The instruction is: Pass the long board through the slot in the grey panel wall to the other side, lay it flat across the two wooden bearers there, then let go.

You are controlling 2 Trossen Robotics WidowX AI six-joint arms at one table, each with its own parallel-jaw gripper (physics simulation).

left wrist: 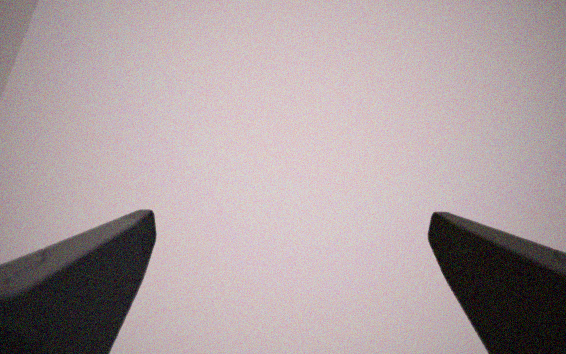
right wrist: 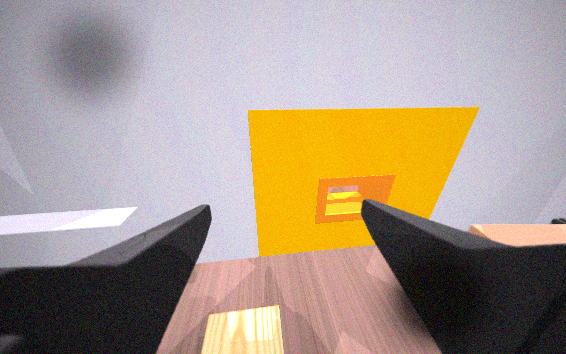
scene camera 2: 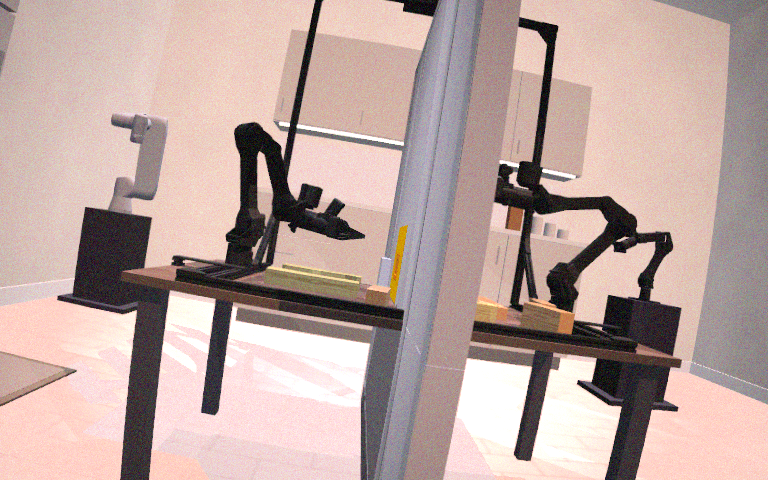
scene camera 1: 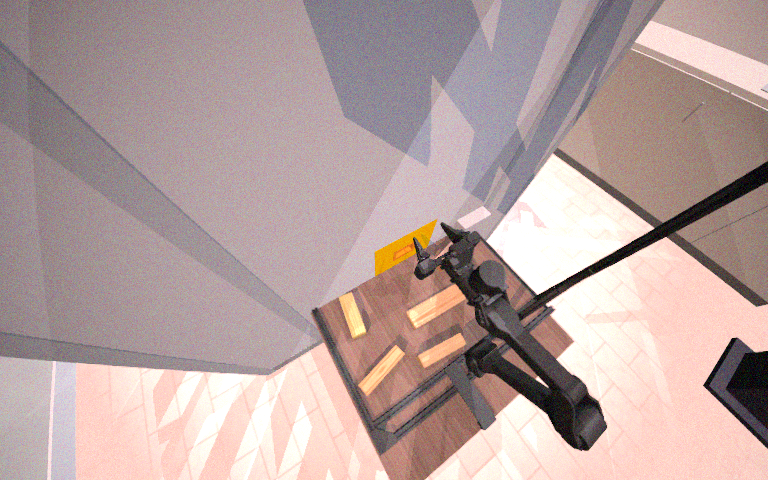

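Pixels of known places: left gripper, fingertip midpoint: [left wrist: 295,224] [scene camera 1: 427,230]; right gripper, fingertip midpoint: [right wrist: 287,208] [scene camera 2: 363,236]; left arm's base, link origin: [scene camera 1: 473,362]; right arm's base, link origin: [scene camera 2: 236,266].
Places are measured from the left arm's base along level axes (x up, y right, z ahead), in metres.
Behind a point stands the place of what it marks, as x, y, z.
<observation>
The grey panel wall [scene camera 1: 226,141] @(0.663, -0.319, 0.432) [scene camera 2: 441,226] @(0.162, -0.686, 0.482) [right wrist: 175,125] @(0.170, 0.208, 0.483) has a yellow patch [scene camera 1: 386,263] @(0.048, -0.067, 0.431) [scene camera 2: 400,254] @(0.107, -0.081, 0.486) [right wrist: 300,145] @(0.146, 0.086, 0.484) around its orange-rimmed slot [right wrist: 321,200] @(0.073, 0.055, 0.485). Two long pale boards [scene camera 2: 311,281] @(0.004, -0.120, 0.696) [scene camera 2: 339,273] @(0.019, 0.127, 0.638) lie left of the wall in scene camera 2; I cannot tell which is the task's board. Two roughly parallel wooden pieces [scene camera 1: 436,307] @(0.014, 0.002, 0.206) [scene camera 1: 441,349] @(0.044, -0.077, 0.090), which look like bearers, lie on the left arm's side. My left gripper [scene camera 1: 430,233] @(0.324, 0.001, 0.350) [left wrist: 295,224] @(0.324, 0.001, 0.350) is open and empty near the wall. My right gripper [scene camera 2: 360,234] @(0.139, 0.115, 0.585) [right wrist: 287,208] @(0.139, 0.115, 0.585) is open and empty, above the table and facing the wall, left of the slot.
Two more wooden pieces [scene camera 1: 352,315] @(0.031, -0.264, 0.333) [scene camera 1: 382,370] @(0.044, -0.265, 0.138) lie on the left arm's side. A small wooden block [scene camera 2: 376,294] @(0.017, -0.303, 0.539) and a white plate [scene camera 2: 384,271] @(0.040, 0.270, 0.500) [right wrist: 65,221] @(0.081, 0.327, 0.500) are near the wall on the right arm's side. Black rails [scene camera 1: 345,367] @(0.001, -0.360, 0.208) edge the table [scene camera 2: 254,288] @(-0.005, -0.380, 0.785).
</observation>
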